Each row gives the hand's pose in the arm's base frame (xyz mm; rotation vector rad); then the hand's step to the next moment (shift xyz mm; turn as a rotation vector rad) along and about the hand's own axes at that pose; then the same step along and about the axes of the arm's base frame.
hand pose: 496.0 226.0 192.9 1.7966 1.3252 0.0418
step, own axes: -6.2 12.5 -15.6 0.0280 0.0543 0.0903
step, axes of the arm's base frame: -0.9 4.2 20.5 0.0976 -0.0362 -0.0325
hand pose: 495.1 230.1 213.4 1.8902 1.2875 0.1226
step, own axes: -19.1 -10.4 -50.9 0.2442 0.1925 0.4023
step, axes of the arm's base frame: -41.8 15.0 33.0 0.4550 -0.0578 -0.2195
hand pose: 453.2 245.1 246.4 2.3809 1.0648 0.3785
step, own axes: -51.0 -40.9 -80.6 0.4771 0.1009 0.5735
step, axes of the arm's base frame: -93.9 11.3 42.6 0.6265 0.1135 -0.4017
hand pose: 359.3 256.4 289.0 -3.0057 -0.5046 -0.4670
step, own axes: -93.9 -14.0 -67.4 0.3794 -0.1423 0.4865
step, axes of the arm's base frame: -108.4 -23.0 35.7 0.4340 0.3038 -0.3468
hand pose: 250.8 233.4 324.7 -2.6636 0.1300 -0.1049
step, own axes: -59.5 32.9 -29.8 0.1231 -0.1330 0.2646
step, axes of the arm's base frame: -64.4 -36.0 8.3 0.1575 0.2236 -0.1675
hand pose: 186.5 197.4 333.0 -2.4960 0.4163 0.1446
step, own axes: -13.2 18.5 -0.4 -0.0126 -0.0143 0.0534
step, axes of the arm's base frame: -18.5 -11.1 -7.2 -0.0077 0.0453 -0.0333
